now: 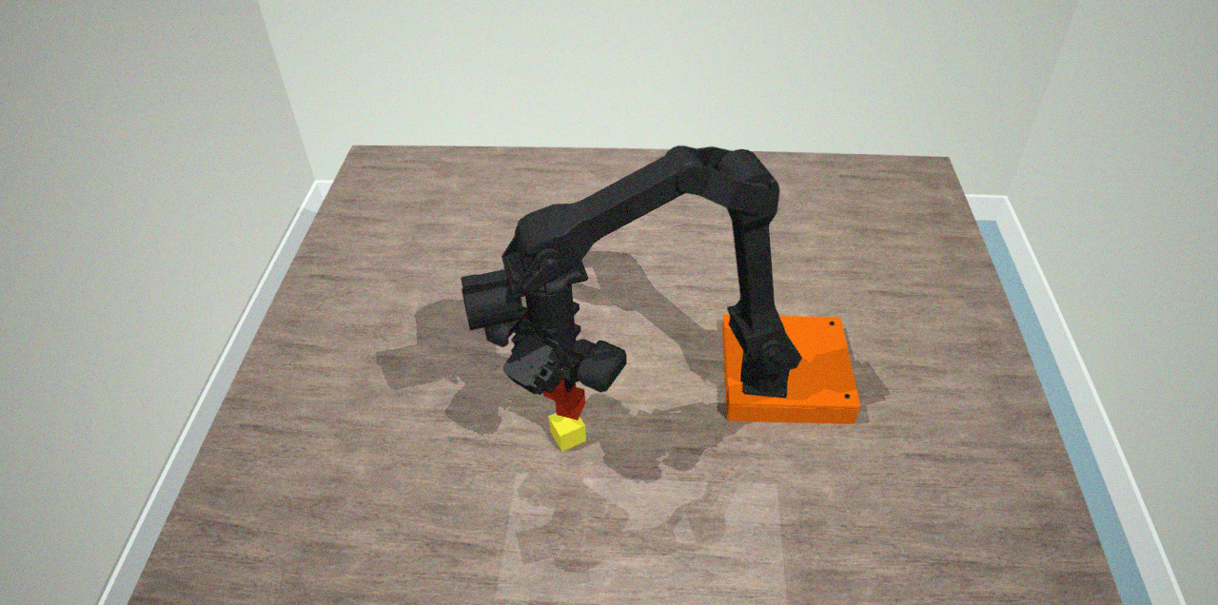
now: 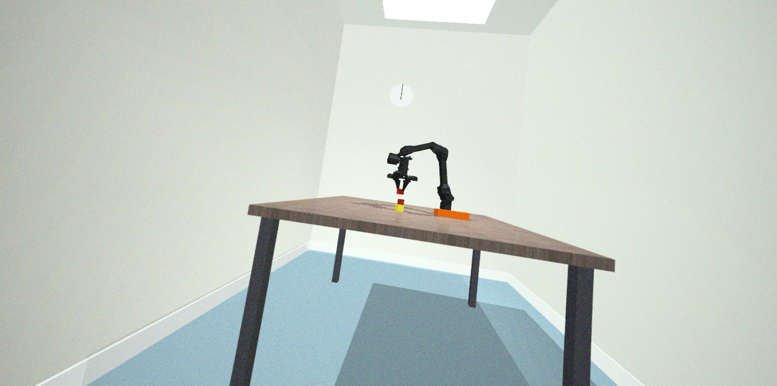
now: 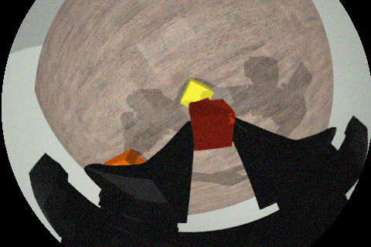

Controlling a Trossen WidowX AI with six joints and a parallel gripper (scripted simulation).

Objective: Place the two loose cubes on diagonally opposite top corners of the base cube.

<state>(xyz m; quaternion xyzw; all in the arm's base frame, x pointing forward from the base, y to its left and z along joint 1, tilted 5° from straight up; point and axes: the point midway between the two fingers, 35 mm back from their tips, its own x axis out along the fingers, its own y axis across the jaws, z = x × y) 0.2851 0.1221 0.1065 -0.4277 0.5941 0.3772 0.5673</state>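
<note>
The yellow base cube is 10 cm below my gripper tip and 1 cm behind it.
</note>
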